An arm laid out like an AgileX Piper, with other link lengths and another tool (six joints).
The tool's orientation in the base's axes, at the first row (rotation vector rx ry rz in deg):
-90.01, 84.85, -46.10
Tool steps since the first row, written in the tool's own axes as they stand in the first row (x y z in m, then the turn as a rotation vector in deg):
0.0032, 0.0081, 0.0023, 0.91, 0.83, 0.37
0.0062, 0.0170, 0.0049, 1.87, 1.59, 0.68
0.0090, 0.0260, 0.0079, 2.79, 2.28, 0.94
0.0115, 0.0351, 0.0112, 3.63, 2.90, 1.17
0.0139, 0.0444, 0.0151, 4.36, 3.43, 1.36
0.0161, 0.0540, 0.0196, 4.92, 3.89, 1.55
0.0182, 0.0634, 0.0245, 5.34, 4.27, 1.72
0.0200, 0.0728, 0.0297, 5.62, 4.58, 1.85
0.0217, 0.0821, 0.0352, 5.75, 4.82, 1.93
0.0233, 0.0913, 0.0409, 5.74, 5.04, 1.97
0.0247, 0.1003, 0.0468, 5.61, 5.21, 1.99
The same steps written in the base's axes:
-0.0015, -0.0027, -0.0085, 0.03, -0.84, -0.98
-0.0031, -0.0052, -0.0178, 0.04, -1.73, -1.87
-0.0044, -0.0073, -0.0273, 0.04, -2.59, -2.67
-0.0055, -0.0092, -0.0371, 0.04, -3.38, -3.39
-0.0063, -0.0109, -0.0473, 0.04, -4.07, -4.01
-0.0066, -0.0123, -0.0580, 0.05, -4.59, -4.54
-0.0065, -0.0135, -0.0687, 0.06, -4.98, -4.99
-0.0062, -0.0144, -0.0796, 0.06, -5.23, -5.35
-0.0056, -0.0152, -0.0905, 0.03, -5.35, -5.61
-0.0048, -0.0158, -0.1014, -0.04, -5.33, -5.82
-0.0038, -0.0163, -0.1122, -0.12, -5.19, -5.97

